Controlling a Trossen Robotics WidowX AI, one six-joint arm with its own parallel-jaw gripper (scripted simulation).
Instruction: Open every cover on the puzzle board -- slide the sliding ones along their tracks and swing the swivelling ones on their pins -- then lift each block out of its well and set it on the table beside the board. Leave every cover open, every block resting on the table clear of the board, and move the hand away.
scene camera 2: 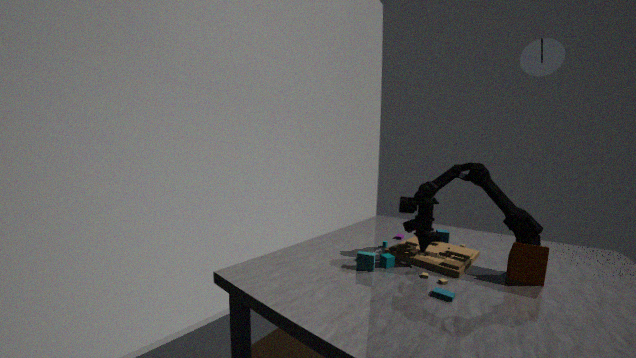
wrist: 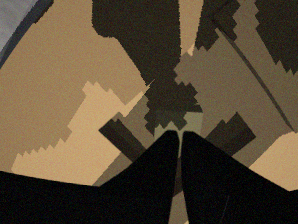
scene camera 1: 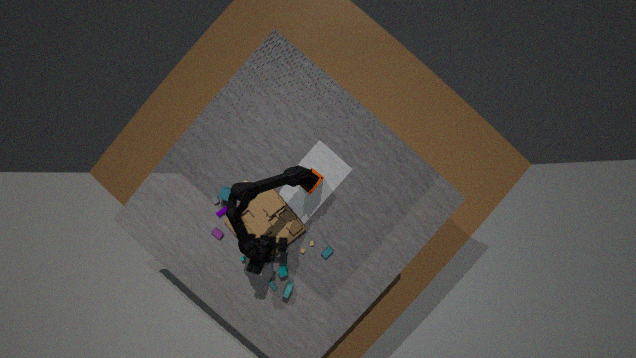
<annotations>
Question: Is the gripper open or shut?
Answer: Shut.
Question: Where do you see a tan puzzle board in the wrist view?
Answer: At 86, 86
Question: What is the gripper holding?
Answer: Nothing.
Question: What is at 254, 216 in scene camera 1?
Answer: A tan puzzle board.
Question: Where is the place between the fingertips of the gripper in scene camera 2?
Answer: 422, 252
</annotations>
